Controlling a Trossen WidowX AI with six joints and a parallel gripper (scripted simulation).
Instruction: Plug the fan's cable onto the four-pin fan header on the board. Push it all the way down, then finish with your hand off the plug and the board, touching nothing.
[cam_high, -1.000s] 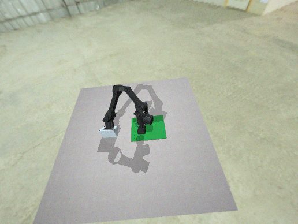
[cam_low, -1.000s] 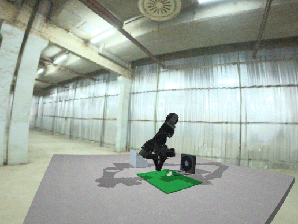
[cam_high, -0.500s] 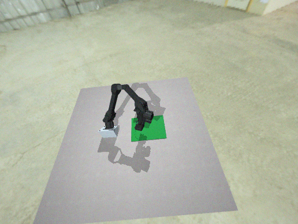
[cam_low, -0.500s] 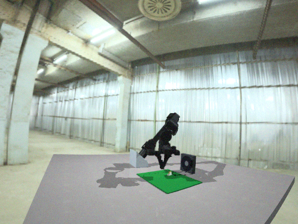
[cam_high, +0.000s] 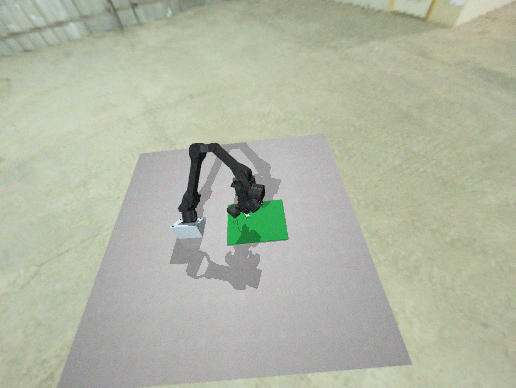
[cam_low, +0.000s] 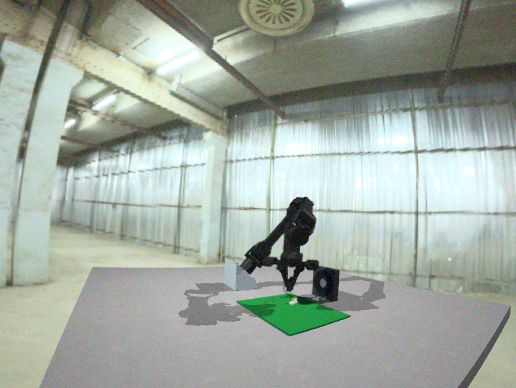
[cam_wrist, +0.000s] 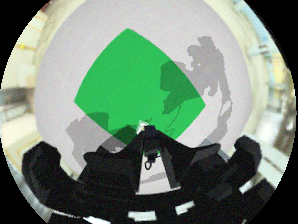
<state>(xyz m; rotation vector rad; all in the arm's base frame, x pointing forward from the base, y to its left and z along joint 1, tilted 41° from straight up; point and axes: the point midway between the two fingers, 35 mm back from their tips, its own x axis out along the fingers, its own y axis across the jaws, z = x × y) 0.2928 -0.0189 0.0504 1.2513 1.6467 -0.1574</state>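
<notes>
Now: the green board 80 mm below my gripper tip, 40 mm ahead of it and 20 mm to the right of it. Round my gripper tip: black fan (180 mm to the left, 10 mm below).
</notes>
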